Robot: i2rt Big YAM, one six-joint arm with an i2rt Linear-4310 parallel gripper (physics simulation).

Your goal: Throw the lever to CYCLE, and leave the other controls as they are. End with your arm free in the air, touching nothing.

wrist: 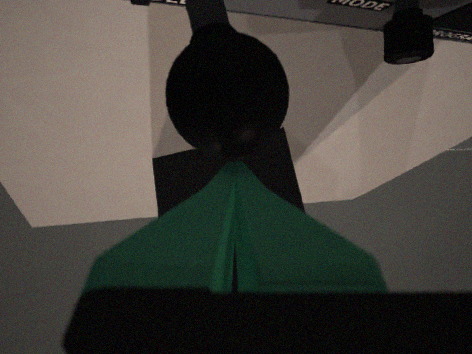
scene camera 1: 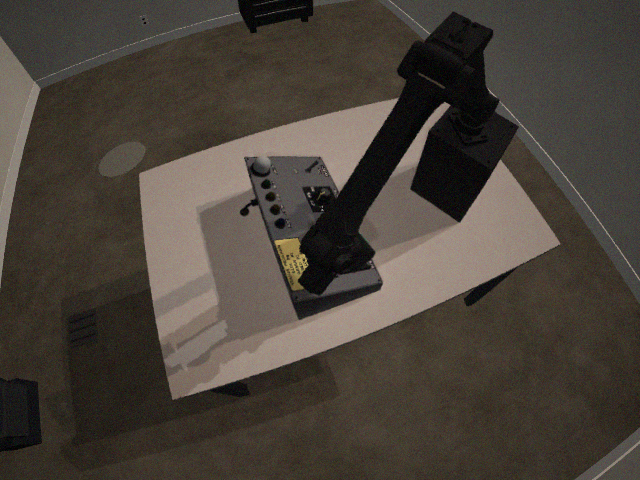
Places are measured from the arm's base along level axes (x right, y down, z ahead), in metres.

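Pixels of known places: gripper, fingertip midpoint: [wrist: 235, 177] [scene camera 1: 360, 244]; arm's base, origin of the base link: [scene camera 1: 467, 128].
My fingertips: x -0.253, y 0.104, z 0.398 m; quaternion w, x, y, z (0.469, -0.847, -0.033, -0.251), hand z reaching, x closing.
Note:
For each thing: its top centre in the pictures, then the offset to it from my fingertips. "*": a spot on its surface instead.
- lever with a black ball knob, middle of its top: [wrist: 238, 151] dy +0.001, dx -0.008, dz +0.018 m
- black knob, middle of its top: [wrist: 416, 61] dy +0.060, dx +0.113, dz +0.018 m
- MODE label, middle of its top: [wrist: 362, 6] dy +0.118, dx +0.116, dz +0.000 m
- white dome, surface spot: [scene camera 1: 262, 165] * dy +0.003, dx +0.316, dz +0.210 m
- black plate, surface spot: [scene camera 1: 320, 197] * dy +0.079, dx +0.216, dz +0.057 m
- yellow note, surface spot: [scene camera 1: 289, 258] * dy +0.038, dx +0.018, dz +0.180 m
- black crank, surface spot: [scene camera 1: 245, 210] * dy +0.194, dx +0.300, dz +0.300 m
The grey control panel [scene camera 1: 289, 178] lies on the table. A lever with a black ball knob [wrist: 227, 90] stands large in the wrist view; the arm hides it in the scene view. The CYCLE label cannot be read, and the lever's position against it cannot be told. My gripper [wrist: 235, 177] is shut and empty, its green fingertips together at the lower edge of the ball. Whether they touch the ball cannot be told. In the scene view my wrist hangs over the near right part of the panel and mostly hides the fingers.
A black knob [wrist: 408, 40] hangs near the MODE label [wrist: 361, 5]. The panel also bears a white dome [scene camera 1: 262, 165], several small round buttons [scene camera 1: 275, 209], a selector on a black plate [scene camera 1: 320, 197] and a yellow note [scene camera 1: 289, 258]. A black crank [scene camera 1: 245, 210] sticks out at its left side.

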